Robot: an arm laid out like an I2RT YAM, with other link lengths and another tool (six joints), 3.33 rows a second.
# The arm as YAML. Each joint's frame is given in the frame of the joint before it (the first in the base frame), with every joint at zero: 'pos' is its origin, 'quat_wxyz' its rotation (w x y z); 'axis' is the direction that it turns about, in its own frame. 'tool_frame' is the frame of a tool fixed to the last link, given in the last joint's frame.
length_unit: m
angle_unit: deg
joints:
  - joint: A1
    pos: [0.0, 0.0, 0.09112]
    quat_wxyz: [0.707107, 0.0, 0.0, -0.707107]
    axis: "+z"
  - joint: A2
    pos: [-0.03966, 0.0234, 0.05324]
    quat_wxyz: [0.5, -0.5, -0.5, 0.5]
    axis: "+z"
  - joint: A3
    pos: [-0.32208, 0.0, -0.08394]
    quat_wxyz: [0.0, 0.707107, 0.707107, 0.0]
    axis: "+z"
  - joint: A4
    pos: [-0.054, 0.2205, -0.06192]
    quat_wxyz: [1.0, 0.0, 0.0, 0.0]
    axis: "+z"
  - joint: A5
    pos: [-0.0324, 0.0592, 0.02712]
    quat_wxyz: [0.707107, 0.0, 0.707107, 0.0]
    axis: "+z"
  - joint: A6
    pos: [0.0, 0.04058, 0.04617]
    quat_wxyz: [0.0, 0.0, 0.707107, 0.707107]
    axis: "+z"
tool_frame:
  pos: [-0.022, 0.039, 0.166]
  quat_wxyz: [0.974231, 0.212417, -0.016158, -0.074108]
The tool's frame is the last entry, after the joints.
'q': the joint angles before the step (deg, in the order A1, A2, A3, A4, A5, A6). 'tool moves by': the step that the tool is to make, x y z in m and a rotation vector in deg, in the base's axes. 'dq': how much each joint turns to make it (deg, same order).
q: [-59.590 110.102 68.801 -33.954 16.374 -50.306]
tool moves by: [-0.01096 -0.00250 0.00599 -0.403 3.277 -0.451]
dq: [-0.051 0.314 1.052 -1.934 3.037 -0.371]
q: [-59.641 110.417 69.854 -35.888 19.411 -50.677]
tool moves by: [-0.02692 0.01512 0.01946 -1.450 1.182 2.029]
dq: [-1.851 -6.789 -5.243 0.644 0.705 -4.456]
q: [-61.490 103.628 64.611 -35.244 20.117 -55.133]
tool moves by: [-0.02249 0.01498 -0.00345 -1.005 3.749 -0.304]
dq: [-0.032 -2.439 -5.982 2.937 3.711 -0.800]
